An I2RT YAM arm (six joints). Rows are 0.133 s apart.
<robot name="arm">
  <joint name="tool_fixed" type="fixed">
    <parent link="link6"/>
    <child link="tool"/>
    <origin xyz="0 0 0" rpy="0 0 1.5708"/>
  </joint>
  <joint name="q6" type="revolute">
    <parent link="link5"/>
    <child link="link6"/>
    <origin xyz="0.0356 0 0.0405" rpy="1.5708 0 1.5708"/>
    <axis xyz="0 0 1"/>
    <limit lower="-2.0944" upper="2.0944"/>
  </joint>
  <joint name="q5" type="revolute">
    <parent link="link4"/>
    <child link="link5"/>
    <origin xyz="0.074 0.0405 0.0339" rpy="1.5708 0 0"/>
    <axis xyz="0 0 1"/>
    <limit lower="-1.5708" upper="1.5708"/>
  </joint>
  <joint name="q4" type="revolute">
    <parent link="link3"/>
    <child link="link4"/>
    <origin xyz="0.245 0.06 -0.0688" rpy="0 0 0"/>
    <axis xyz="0 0 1"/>
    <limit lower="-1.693" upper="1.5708"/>
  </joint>
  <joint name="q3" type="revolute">
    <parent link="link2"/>
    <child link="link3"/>
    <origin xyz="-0.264 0 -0.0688" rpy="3.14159 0 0"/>
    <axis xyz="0 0 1"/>
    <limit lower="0" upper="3.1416"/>
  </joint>
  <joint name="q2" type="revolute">
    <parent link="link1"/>
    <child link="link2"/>
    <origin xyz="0.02 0.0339 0.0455" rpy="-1.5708 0 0"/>
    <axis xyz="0 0 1"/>
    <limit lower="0" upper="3.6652"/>
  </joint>
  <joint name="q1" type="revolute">
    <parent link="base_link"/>
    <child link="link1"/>
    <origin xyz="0 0 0.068" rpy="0 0 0"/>
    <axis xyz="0 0 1"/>
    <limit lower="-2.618" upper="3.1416"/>
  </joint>
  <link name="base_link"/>
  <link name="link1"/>
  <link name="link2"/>
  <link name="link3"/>
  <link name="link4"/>
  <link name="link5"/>
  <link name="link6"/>
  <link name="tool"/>
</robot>
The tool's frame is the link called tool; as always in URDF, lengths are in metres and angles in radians.
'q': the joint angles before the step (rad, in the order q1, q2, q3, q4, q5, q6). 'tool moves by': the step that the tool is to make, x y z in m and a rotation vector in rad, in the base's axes. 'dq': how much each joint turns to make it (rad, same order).
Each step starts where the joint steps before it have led.
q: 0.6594 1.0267 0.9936 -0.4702 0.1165 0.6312
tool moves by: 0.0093 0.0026 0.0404 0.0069 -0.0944 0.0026
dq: -0.0143 0.0507 0.1547 -0.0183 0.0079 -0.0543
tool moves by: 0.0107 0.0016 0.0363 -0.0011 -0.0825 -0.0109
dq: -0.0196 0.0627 0.1540 -0.0191 0.0105 -0.0499
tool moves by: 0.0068 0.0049 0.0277 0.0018 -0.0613 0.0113
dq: 0.0000 0.0575 0.1274 -0.0143 0.0000 -0.0366
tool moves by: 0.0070 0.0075 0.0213 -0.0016 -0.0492 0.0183
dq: 0.0072 0.0603 0.1117 -0.0083 -0.0027 -0.0324
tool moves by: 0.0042 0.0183 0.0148 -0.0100 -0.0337 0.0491
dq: 0.0445 0.0706 0.1033 -0.0083 0.0021 -0.0290
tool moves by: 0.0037 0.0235 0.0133 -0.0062 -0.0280 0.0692
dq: 0.0528 0.0835 0.1151 -0.0110 -0.0112 -0.0260
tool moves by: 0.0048 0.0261 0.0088 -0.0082 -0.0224 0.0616
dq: 0.0506 0.0916 0.1139 -0.0088 -0.0067 -0.0232
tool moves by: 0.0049 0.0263 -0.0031 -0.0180 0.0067 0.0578
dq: 0.0437 0.0801 0.0710 -0.0073 -0.0123 -0.0104
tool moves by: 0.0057 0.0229 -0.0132 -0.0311 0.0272 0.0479
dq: 0.0299 0.0620 0.0235 -0.0024 -0.0174 -0.0046
